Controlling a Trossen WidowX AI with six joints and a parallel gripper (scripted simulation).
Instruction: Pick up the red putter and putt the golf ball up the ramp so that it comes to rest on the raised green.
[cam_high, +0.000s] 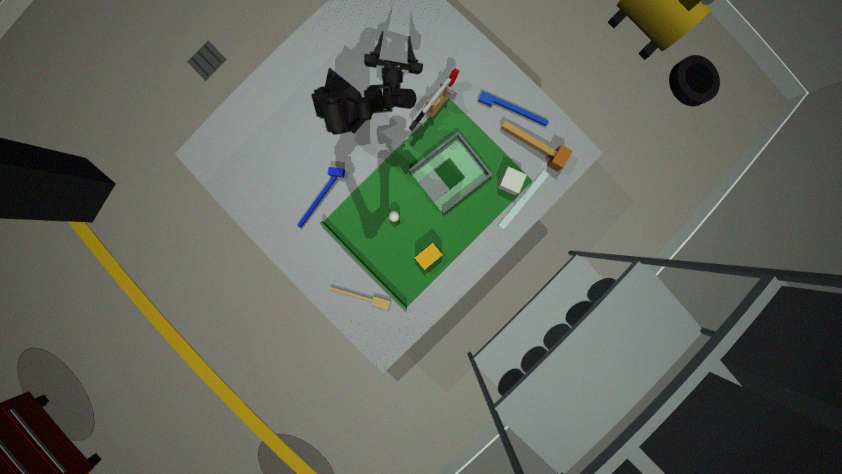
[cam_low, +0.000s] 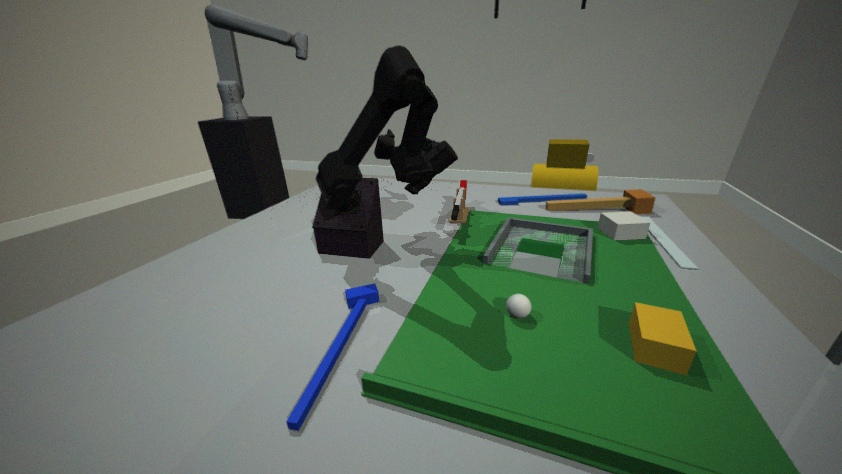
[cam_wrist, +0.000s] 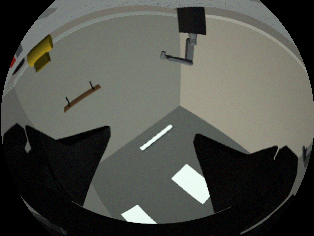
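Right now my gripper tip is 20 cm above the red putter, 16 cm short of it and 1 cm to the left of it. Round my gripper tip: green mat: 38 cm ahead, 34 cm to the right, 25 cm below; then white golf ball: 47 cm to the right, 31 cm ahead, 23 cm below; then white block: 60 cm ahead, 23 cm below, 8 cm to the right.
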